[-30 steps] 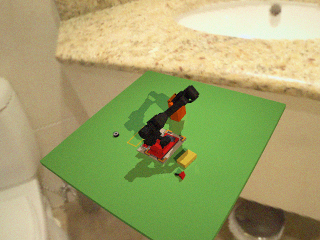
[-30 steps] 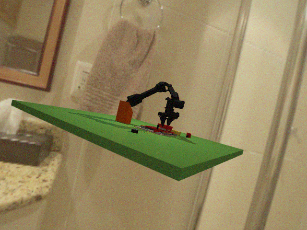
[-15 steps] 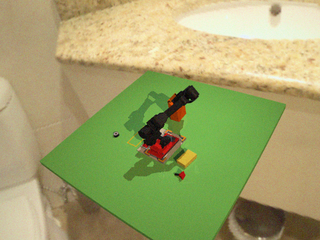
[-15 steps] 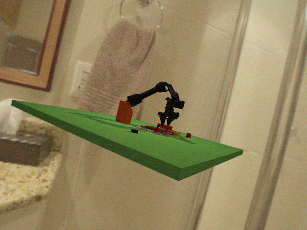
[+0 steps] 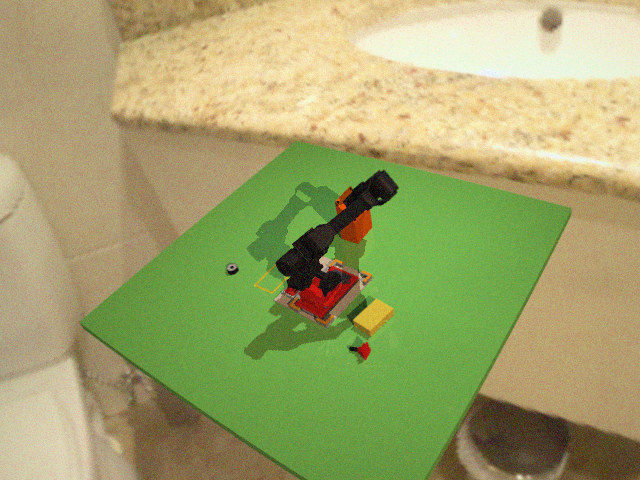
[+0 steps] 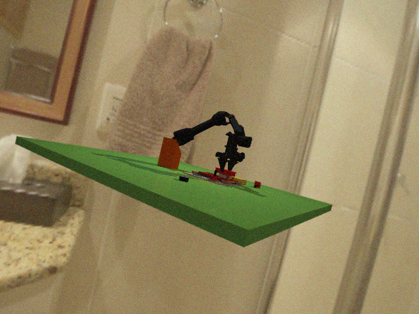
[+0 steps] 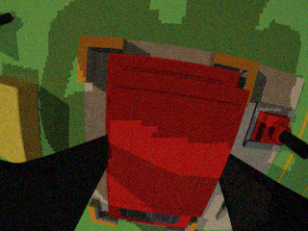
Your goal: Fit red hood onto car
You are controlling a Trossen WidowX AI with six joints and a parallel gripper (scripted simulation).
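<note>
The red hood lies right at my gripper tip. Also, from my gripper tip: black wheel (10 mm ahead, 380 mm to the right, 50 mm below); yellow block (20 mm behind, 200 mm to the left, 40 mm below); jig (50 mm behind, 10 mm to the right, 40 mm below).
</note>
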